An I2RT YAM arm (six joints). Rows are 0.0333 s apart.
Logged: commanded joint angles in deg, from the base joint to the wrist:
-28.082 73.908 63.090 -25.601 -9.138 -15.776
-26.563 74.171 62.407 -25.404 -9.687 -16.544
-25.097 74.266 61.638 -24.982 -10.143 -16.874
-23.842 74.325 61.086 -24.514 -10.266 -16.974
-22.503 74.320 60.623 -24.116 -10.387 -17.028
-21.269 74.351 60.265 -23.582 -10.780 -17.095
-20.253 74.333 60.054 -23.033 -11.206 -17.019
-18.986 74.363 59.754 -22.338 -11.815 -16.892
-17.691 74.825 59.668 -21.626 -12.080 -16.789
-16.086 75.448 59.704 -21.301 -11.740 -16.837
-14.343 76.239 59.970 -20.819 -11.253 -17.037
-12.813 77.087 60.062 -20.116 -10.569 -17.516
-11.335 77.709 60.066 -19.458 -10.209 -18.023
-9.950 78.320 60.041 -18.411 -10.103 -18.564
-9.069 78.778 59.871 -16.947 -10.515 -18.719
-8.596 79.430 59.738 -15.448 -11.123 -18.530
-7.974 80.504 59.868 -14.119 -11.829 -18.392
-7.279 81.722 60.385 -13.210 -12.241 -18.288
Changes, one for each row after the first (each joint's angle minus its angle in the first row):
1.519 0.263 -0.683 0.197 -0.549 -0.768
2.985 0.358 -1.452 0.619 -1.005 -1.098
4.240 0.417 -2.004 1.087 -1.128 -1.198
5.579 0.412 -2.467 1.485 -1.249 -1.252
6.813 0.443 -2.825 2.019 -1.642 -1.319
7.829 0.425 -3.036 2.568 -2.068 -1.243
9.096 0.455 -3.336 3.263 -2.677 -1.116
10.391 0.917 -3.422 3.975 -2.942 -1.013
11.996 1.540 -3.386 4.300 -2.602 -1.061
13.739 2.331 -3.120 4.782 -2.115 -1.261
15.269 3.179 -3.028 5.485 -1.431 -1.740
16.747 3.801 -3.024 6.143 -1.071 -2.247
18.132 4.412 -3.049 7.190 -0.965 -2.788
19.013 4.870 -3.219 8.654 -1.377 -2.943
19.486 5.522 -3.352 10.153 -1.985 -2.754
20.108 6.596 -3.222 11.482 -2.691 -2.616
20.803 7.814 -2.705 12.391 -3.103 -2.512

